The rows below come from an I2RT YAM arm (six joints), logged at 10 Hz.
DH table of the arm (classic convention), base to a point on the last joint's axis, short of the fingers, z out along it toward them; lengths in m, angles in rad. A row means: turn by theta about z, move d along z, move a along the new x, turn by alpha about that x. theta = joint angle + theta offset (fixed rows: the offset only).
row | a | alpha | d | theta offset
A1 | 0.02 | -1.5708 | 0.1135 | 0
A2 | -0.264 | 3.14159 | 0 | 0
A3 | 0.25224 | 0 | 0 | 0.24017
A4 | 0.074 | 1.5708 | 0 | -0.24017
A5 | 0 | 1.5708 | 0 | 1.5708
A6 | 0 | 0 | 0.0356 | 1.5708
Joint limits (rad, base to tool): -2.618..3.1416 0..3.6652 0..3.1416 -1.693..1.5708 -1.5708..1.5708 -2.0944..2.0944
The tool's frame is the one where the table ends.
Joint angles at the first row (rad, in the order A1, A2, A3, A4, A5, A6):
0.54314 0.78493 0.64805 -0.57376 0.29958 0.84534
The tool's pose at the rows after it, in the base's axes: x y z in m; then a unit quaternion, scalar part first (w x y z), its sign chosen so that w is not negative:
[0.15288 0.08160 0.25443 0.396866 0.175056 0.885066 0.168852]
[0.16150 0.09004 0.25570 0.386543 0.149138 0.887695 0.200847]
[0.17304 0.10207 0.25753 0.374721 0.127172 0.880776 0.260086]
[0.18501 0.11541 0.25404 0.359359 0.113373 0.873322 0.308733]
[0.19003 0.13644 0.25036 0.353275 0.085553 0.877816 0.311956]
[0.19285 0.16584 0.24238 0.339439 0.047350 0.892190 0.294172]
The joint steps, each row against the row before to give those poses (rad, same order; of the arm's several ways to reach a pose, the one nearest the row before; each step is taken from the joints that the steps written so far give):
-0.00012 0.03109 0.00344 0.03105 -0.04007 -0.03190
0.00005 0.04603 0.01217 0.05866 -0.07952 -0.02331
0.00153 0.05688 0.00816 0.10609 -0.11405 0.00752
0.00952 0.07110 -0.00040 0.11273 -0.08810 0.02657
0.06806 0.07816 0.02308 0.04964 0.01881 -0.00594
0.09427 0.11066 0.04592 0.01416 0.04780 -0.01812

